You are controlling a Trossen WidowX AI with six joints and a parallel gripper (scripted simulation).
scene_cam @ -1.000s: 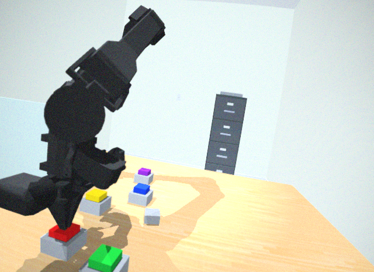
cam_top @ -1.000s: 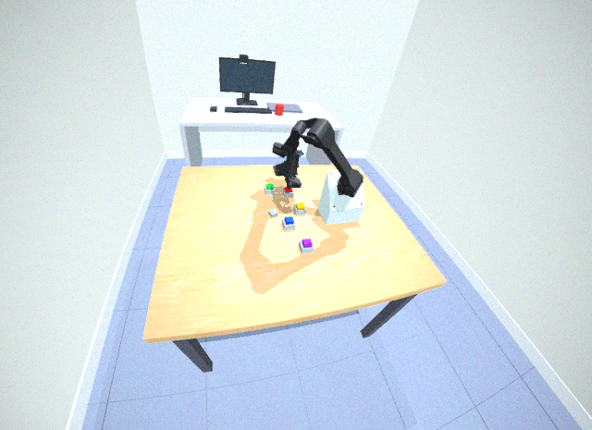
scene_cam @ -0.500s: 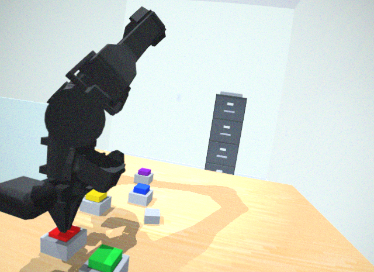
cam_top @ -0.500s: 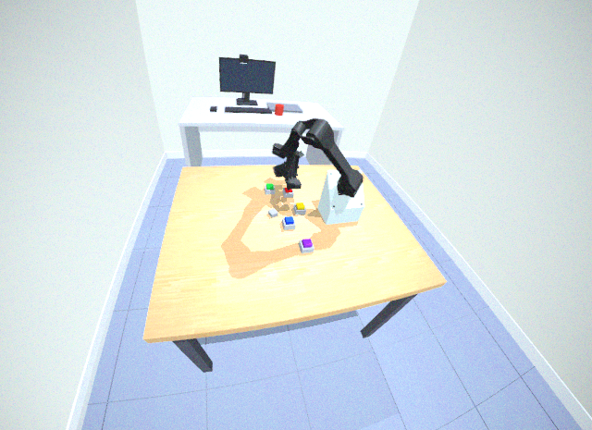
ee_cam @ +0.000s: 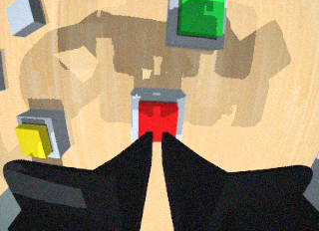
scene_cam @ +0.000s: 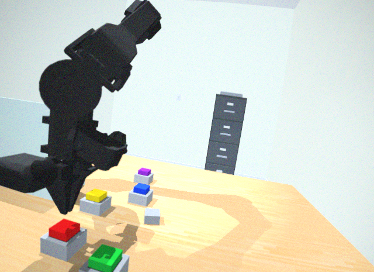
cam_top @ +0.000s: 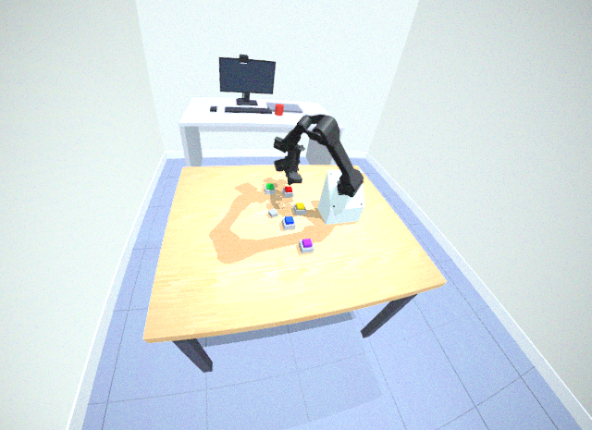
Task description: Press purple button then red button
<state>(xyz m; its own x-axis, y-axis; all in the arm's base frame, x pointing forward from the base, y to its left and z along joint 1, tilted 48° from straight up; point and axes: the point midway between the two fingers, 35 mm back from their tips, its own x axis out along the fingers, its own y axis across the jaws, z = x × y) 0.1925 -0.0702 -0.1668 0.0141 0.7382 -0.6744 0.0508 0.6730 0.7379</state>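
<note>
My gripper tip is 30 mm above the red button. From my gripper tip the other things lie so: yellow button (130 mm to the left, 30 mm below, 20 mm behind); then small grey block (140 mm to the left, 100 mm ahead, 50 mm below); then green button (90 mm ahead, 30 mm to the right, 30 mm below).
</note>
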